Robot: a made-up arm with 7 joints.
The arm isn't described. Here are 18 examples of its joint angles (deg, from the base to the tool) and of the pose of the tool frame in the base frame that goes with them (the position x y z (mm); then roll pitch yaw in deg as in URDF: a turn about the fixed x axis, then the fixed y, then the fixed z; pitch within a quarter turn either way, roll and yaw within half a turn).
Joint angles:
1: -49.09 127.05 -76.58 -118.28 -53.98 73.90 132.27
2: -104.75 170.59 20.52 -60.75 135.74 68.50 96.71
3: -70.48 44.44 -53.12 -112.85 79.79 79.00 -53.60
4: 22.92 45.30 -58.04 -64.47 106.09 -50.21 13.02
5: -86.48 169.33 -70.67 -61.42 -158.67 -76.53 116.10
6: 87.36 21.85 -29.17 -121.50 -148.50 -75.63 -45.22
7: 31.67 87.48 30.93 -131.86 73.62 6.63 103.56
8: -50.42 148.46 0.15 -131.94 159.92 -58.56 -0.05
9: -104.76 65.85 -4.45 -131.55 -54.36 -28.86 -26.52
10: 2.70 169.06 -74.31 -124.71 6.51 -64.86 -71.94
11: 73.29 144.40 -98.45 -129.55 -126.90 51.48 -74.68
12: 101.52 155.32 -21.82 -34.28 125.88 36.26 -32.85
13: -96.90 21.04 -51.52 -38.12 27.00 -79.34 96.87
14: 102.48 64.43 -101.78 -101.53 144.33 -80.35 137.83
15: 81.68 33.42 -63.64 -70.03 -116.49 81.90 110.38
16: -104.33 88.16 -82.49 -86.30 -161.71 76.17 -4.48
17: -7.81 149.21 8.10 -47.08 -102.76 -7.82 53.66
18: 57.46 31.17 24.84 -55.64 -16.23 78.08 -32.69
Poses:
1: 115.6 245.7 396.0 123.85 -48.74 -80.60
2: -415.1 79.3 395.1 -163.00 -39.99 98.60
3: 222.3 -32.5 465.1 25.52 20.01 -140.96
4: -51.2 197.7 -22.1 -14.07 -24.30 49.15
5: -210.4 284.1 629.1 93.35 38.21 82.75
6: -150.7 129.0 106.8 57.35 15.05 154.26
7: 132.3 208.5 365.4 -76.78 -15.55 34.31
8: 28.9 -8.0 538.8 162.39 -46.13 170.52
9: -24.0 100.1 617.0 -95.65 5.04 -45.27
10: 72.5 277.9 442.1 23.17 26.91 -177.93
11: -109.0 287.7 371.6 31.42 34.17 101.80
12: 246.8 336.4 250.1 122.96 63.63 55.82
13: 436.9 -50.8 480.1 132.12 -66.72 110.17
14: -324.8 -33.2 379.3 -42.04 -43.35 -160.26
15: -392.9 70.8 173.0 36.65 10.03 -29.60
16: 243.0 192.7 579.5 -72.82 -30.14 -40.36
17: 58.4 141.2 730.1 -169.43 22.14 42.11
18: -217.8 329.3 98.5 -173.46 64.81 170.14
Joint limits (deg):
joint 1: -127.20..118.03
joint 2: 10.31..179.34
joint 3: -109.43..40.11
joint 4: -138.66..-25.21
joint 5: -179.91..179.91
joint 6: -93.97..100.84
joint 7: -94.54..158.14
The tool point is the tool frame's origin. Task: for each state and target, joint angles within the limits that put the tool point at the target. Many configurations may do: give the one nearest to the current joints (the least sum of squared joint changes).
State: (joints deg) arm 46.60 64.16 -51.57 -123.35 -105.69 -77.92 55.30
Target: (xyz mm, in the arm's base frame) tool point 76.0 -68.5 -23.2
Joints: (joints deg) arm 19.91 10.35 -67.24 -87.50 -97.61 -93.11 61.97
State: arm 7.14 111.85 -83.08 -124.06 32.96 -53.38 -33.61
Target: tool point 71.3 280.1 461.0
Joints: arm -11.57 160.28 -72.12 -115.20 32.77 -46.05 -33.77
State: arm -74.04 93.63 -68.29 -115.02 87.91 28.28 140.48
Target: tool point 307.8 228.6 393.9
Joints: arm -70.35 69.94 -65.75 -58.10 74.51 5.62 134.72
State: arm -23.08 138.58 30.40 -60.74 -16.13 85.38 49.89
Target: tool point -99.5 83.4 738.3
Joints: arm -32.38 152.77 36.21 -46.92 -14.93 93.17 46.63
